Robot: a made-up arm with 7 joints. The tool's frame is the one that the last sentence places. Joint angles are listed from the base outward.
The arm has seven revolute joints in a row. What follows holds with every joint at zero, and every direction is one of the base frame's. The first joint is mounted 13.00 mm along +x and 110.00 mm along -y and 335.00 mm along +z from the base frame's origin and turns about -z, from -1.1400 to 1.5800 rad. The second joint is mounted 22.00 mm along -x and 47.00 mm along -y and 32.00 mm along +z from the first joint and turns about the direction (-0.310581, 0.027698, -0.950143), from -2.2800 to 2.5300 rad. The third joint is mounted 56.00 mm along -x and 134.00 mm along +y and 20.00 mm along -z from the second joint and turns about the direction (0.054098, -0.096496, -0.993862), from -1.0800 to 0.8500 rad. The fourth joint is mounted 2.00 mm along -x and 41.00 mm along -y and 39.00 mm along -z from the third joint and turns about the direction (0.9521, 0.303, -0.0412), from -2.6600 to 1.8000 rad. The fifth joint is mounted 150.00 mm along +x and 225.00 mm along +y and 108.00 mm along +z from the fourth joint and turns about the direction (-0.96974, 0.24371, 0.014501), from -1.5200 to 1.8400 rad. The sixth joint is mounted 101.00 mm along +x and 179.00 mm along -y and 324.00 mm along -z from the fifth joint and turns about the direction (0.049, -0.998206, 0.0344), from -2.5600 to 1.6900 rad. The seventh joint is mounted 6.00 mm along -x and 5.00 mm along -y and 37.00 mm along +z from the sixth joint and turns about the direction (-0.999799, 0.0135, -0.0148), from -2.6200 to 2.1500 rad. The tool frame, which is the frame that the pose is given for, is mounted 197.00 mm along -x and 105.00 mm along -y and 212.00 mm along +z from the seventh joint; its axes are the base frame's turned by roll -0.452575, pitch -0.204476 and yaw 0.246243 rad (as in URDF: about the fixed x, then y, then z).
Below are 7 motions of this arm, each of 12 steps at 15 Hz.
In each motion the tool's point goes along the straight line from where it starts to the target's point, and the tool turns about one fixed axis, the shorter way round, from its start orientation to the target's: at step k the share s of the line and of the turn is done. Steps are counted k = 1, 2, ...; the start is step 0. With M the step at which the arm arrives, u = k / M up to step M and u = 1 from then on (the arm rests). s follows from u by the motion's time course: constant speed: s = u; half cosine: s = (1 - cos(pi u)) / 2; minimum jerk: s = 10 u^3 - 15 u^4 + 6 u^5.
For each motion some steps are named. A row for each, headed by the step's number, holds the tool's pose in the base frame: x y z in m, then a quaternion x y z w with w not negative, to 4 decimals.
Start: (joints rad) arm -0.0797 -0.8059 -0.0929 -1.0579 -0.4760 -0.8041 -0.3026
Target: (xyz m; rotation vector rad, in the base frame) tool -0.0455 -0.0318 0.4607 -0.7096 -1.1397 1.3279
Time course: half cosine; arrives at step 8
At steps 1, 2, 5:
1: 0.0679 0.0406 0.4423 -0.2274 -0.1211 0.5018 0.8257
2: 0.0551 0.0324 0.4444 -0.2387 -0.1653 0.5150 0.8065
5: -0.0091 -0.0086 0.4548 -0.2859 -0.3784 0.5603 0.6791

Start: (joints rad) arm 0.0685 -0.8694 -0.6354 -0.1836 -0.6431 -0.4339 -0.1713
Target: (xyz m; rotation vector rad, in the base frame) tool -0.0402 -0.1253 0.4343 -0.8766 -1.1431 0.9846
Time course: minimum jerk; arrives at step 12
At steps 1, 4, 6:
1: -0.0516 0.0894 0.2755 0.1871 -0.0237 0.7229 0.6647
4: -0.0493 0.0452 0.3082 0.0667 -0.1351 0.6989 0.6991
6: -0.0459 -0.0174 0.3545 -0.1063 -0.2854 0.6310 0.7135

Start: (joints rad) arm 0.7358 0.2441 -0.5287 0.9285 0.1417 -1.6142 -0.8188
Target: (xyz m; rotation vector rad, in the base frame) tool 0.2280 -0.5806 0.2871 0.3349 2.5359 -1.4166
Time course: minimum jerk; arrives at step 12
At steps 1, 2, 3, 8, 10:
1: 0.2436 -0.3072 0.0832 0.5146 0.6356 -0.1004 0.5667
2: 0.2431 -0.3156 0.0894 0.5058 0.6492 -0.1143 0.5565
3: 0.2420 -0.3343 0.1033 0.4852 0.6783 -0.1450 0.5325
8: 0.2313 -0.5229 0.2441 0.2130 0.8549 -0.4184 0.2208
10: 0.2286 -0.5708 0.2798 0.1309 0.8625 -0.4718 0.1278

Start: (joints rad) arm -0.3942 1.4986 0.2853 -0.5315 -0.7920 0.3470 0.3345
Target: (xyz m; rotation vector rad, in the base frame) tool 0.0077 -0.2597 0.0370 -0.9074 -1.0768 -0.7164
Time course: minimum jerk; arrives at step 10
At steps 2, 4, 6, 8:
2: 0.0873 -0.2049 0.0508 -0.6136 -0.2585 -0.4394 0.6031
4: 0.0654 -0.2200 0.0470 -0.5632 -0.3249 -0.4117 0.6385
6: 0.0345 -0.2412 0.0416 -0.4839 -0.4132 -0.3666 0.6787
8: 0.0126 -0.2563 0.0378 -0.4223 -0.4716 -0.3306 0.7000

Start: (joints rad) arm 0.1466 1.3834 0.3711 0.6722 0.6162 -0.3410 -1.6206
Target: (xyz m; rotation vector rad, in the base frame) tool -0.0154 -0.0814 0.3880 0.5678 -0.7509 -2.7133
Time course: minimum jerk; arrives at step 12
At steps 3, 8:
3: -0.2085 -0.0469 0.2339 0.2520 -0.3754 -0.7780 0.4361
8: -0.0606 -0.0733 0.3519 0.2117 -0.2901 -0.9098 0.2082

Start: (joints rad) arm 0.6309 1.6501 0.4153 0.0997 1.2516 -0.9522 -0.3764
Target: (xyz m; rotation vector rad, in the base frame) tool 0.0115 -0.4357 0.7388 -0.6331 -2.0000 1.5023
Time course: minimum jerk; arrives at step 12
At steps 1, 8, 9, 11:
1: -0.0417 -0.2901 0.7379 -0.1255 -0.5847 0.8003 0.0448
8: 0.0003 -0.4050 0.7386 -0.2150 -0.7197 0.6187 0.2304
9: 0.0060 -0.4206 0.7387 -0.2257 -0.7330 0.5891 0.2542
11: 0.0112 -0.4350 0.7388 -0.2353 -0.7442 0.5609 0.2759

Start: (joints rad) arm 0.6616 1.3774 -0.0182 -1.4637 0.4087 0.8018 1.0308
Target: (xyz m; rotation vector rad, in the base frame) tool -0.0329 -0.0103 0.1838 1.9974 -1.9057 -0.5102
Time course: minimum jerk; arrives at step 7
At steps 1, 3, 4, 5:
1: -0.0885 -0.0492 0.2262 0.7748 -0.5331 -0.2990 0.1616
3: -0.0689 -0.0355 0.2112 0.7522 -0.5838 -0.2578 0.1640
4: -0.0538 -0.0250 0.1998 0.7325 -0.6208 -0.2254 0.1653
5: -0.0411 -0.0161 0.1901 0.7142 -0.6507 -0.1975 0.1660

